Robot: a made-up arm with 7 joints. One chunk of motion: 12 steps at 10 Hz.
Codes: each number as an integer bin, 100 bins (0 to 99) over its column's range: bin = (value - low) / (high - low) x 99, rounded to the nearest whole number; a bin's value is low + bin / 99 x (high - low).
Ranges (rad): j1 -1.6..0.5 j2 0..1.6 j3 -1.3..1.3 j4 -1.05..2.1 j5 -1.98..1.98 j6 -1.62..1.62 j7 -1.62..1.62
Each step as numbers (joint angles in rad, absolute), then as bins.
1 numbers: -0.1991 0.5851 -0.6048 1.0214 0.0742 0.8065 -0.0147
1 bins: 66 36 26 65 51 74 49
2 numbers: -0.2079 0.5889 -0.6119 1.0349 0.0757 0.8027 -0.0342
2 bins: 66 36 26 66 51 74 48
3 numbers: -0.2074 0.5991 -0.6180 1.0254 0.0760 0.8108 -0.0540
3 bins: 66 37 26 65 51 74 48
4 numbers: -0.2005 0.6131 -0.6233 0.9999 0.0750 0.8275 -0.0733
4 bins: 66 38 26 64 51 75 47
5 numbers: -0.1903 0.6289 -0.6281 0.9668 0.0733 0.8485 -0.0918
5 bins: 66 39 26 63 51 75 47
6 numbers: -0.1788 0.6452 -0.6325 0.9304 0.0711 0.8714 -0.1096
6 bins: 67 40 25 62 51 76 46
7 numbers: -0.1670 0.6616 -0.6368 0.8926 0.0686 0.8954 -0.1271
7 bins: 68 41 25 61 51 77 46
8 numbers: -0.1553 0.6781 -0.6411 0.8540 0.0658 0.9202 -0.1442
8 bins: 68 42 25 60 51 78 45
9 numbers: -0.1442 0.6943 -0.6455 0.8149 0.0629 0.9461 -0.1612
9 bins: 69 43 25 59 51 78 45
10 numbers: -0.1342 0.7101 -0.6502 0.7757 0.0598 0.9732 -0.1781
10 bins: 69 44 25 57 51 79 44
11 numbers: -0.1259 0.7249 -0.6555 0.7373 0.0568 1.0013 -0.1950
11 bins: 69 45 25 56 51 80 44
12 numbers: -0.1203 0.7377 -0.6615 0.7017 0.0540 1.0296 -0.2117
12 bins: 70 46 24 55 51 81 43
